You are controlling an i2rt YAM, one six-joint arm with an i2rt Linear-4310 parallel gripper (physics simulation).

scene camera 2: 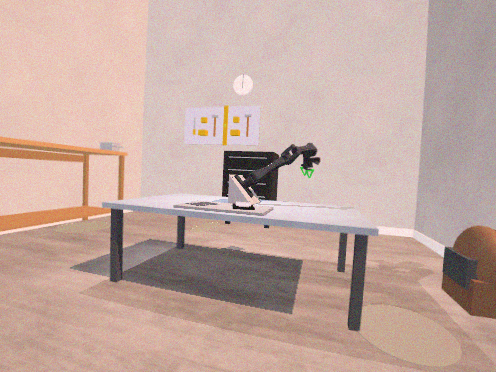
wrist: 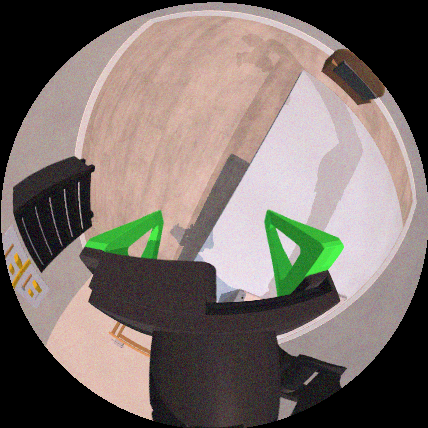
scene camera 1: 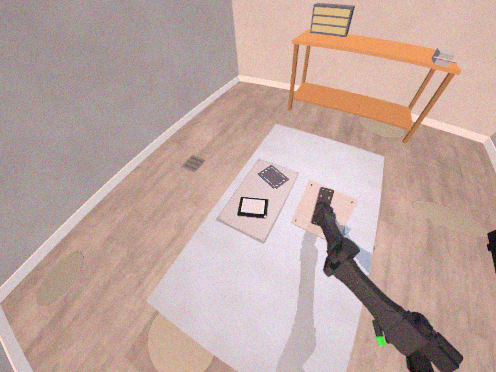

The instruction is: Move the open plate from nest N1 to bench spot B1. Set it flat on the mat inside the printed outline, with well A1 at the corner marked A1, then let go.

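Places are measured from the arm's base along level axes (x back, y right, z up), in millimetres.
Pixels of known places: gripper, fingertip midpoint: [scene camera 2: 307, 176] [wrist: 213, 215]; arm's base, link origin: [scene camera 2: 243, 186] [scene camera 1: 322, 207].
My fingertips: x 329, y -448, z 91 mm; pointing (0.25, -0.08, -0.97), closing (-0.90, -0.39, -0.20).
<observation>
For each thing: its top centre in the pictures, then the offset to it from my fingertips. "*": a spot on its surface instead. Level surfaces: height alone.
- open plate, top centre: [scene camera 1: 252, 205] [scene camera 2: 243, 203] dx -681, dy +358, dz -173 mm
- beige board, surface spot: [scene camera 1: 232, 215] * dx -766, dy +264, dz -199 mm
- spot B1, surface spot: [scene camera 2: 202, 203] [scene camera 1: 273, 176] * dx -659, dy +624, dz -197 mm
- white table, surface height: dz -212 mm
The open plate [scene camera 1: 254, 206] is a pale rectangle. It lies in the black nest N1 [scene camera 1: 252, 215] [scene camera 2: 243, 206] on the beige board [scene camera 1: 232, 215]. The dark mat of spot B1 [scene camera 1: 273, 176] [scene camera 2: 202, 203], with a pale printed outline, lies farther back on the same board. The A1 mark is too small to read. My gripper [scene camera 2: 307, 172] [wrist: 213, 215] is open and empty, its green fingers wide apart. It hangs high above the table's right part in scene camera 2, well away from the plate. Plate and mat do not show in the wrist view.
The arm's base plate [scene camera 1: 345, 193] stands beside the board on the white table [scene camera 1: 220, 280] [scene camera 2: 320, 221] [wrist: 300, 150]. A black drawer cabinet [scene camera 2: 266, 172] [wrist: 55, 210], an orange workbench [scene camera 1: 370, 47] [scene camera 2: 50, 146] and a brown box [scene camera 2: 482, 297] [wrist: 375, 82] stand away from the table.
</observation>
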